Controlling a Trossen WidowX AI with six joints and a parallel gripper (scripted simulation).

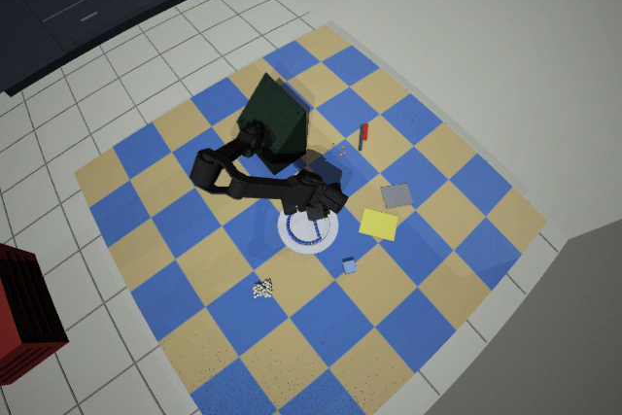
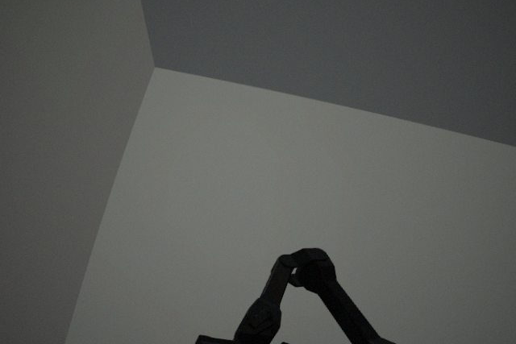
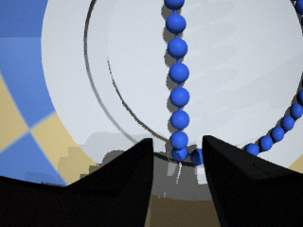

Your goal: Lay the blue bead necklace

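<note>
Now: gripper tip 40 mm short of the round white bead board, 40 mm to the left of it and 20 mm above it. Round my gripper tip: small blue cube 230 mm ahead, 20 mm below; grey square 120 mm ahead, 280 mm to the left, 20 mm below; yellow pad 160 mm ahead, 160 mm to the left, 20 mm below.
</note>
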